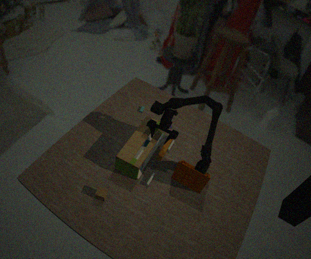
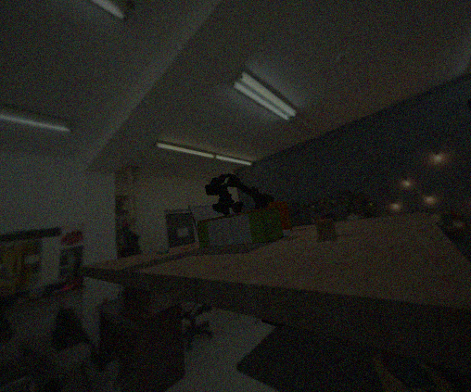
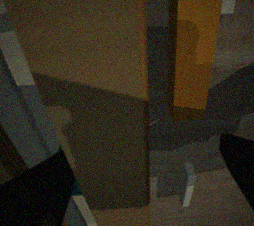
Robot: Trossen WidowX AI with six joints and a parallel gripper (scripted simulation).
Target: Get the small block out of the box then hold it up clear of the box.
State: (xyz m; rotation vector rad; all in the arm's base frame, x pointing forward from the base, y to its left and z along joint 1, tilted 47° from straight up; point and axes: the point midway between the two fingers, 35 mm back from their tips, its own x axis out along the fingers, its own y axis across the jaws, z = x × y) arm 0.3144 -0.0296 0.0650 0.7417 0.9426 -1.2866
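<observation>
My gripper tip is now 6 cm to the right of the box, 4 cm above it and 3 cm short of it. The rest, counted from my gripper tip: tan block (47 cm to the left, 8 cm below, 5 cm ahead).
</observation>
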